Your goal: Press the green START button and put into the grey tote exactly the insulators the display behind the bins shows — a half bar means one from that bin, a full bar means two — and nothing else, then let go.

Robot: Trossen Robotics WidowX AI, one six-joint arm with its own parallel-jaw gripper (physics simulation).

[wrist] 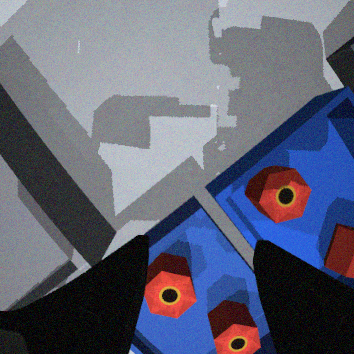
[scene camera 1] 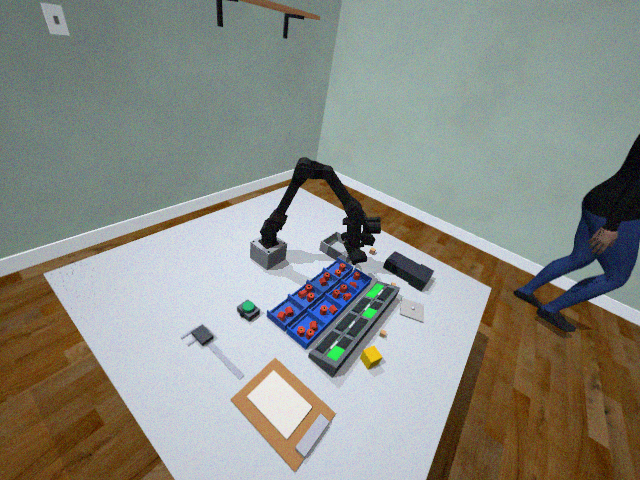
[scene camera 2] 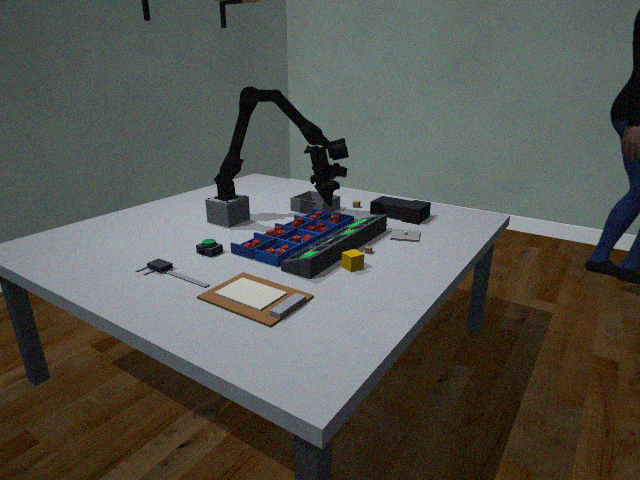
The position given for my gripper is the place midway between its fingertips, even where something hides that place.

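Note:
You'd find my gripper (scene camera 2: 328, 204) on scene camera 2, and there's a black box (scene camera 2: 415, 212) there as well. The wrist view also has my gripper (wrist: 201, 248) in it.

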